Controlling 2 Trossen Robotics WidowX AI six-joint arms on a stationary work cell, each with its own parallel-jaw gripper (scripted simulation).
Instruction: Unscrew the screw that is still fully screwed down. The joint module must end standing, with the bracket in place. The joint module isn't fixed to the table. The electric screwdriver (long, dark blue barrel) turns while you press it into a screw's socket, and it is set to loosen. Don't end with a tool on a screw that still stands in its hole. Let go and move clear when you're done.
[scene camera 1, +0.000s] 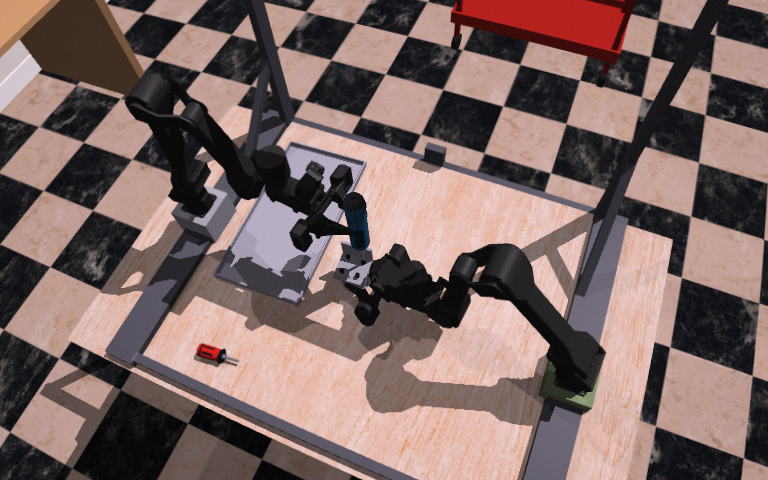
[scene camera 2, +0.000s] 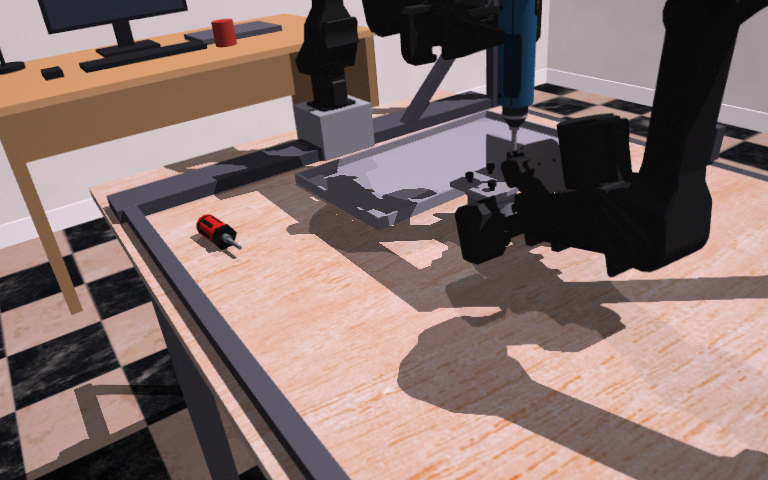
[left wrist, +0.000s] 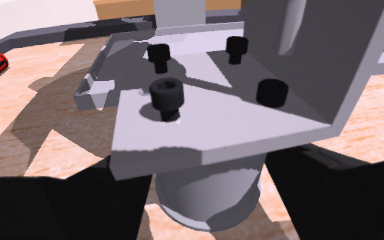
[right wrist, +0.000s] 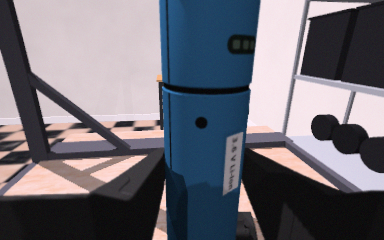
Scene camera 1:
my left gripper: 352, 273
my right gripper: 360, 224
dark blue electric screwdriver: 354, 204
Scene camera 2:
my left gripper: 487, 206
my right gripper: 521, 34
red-handled screwdriver: 221, 234
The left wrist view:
my left gripper: 207, 138
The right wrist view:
my right gripper: 202, 155
dark blue electric screwdriver: 207, 61
